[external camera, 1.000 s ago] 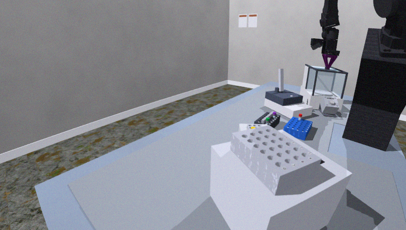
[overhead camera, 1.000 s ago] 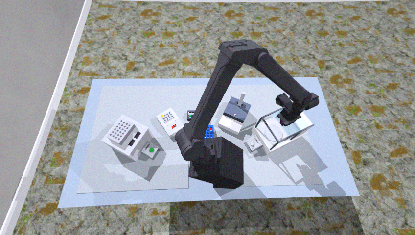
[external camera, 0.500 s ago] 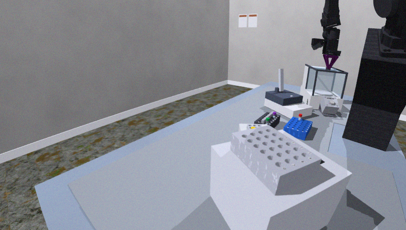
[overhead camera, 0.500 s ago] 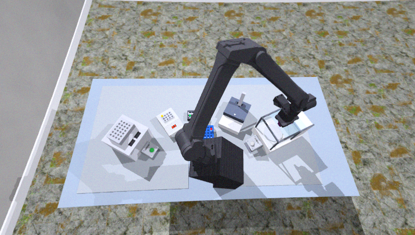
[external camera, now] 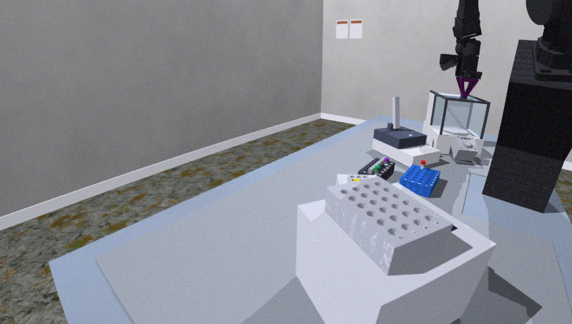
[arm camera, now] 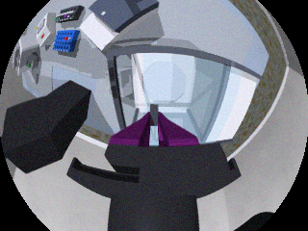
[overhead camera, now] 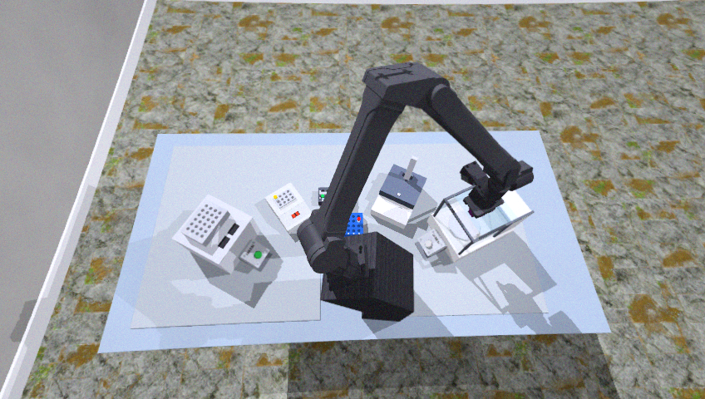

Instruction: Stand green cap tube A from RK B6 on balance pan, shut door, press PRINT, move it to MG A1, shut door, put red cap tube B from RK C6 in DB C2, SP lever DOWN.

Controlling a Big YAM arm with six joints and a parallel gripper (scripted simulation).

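Right now the blue rack RK is 50 mm ahead of my hand, 400 mm to the left of it and 210 mm below it. Round my hand: balance door 10 mm ahead, 30 mm to the right, 10 mm below; white print key 50 mm behind, 110 mm to the left, 150 mm below; round pan 10 mm ahead, 20 mm to the right, 140 mm below.
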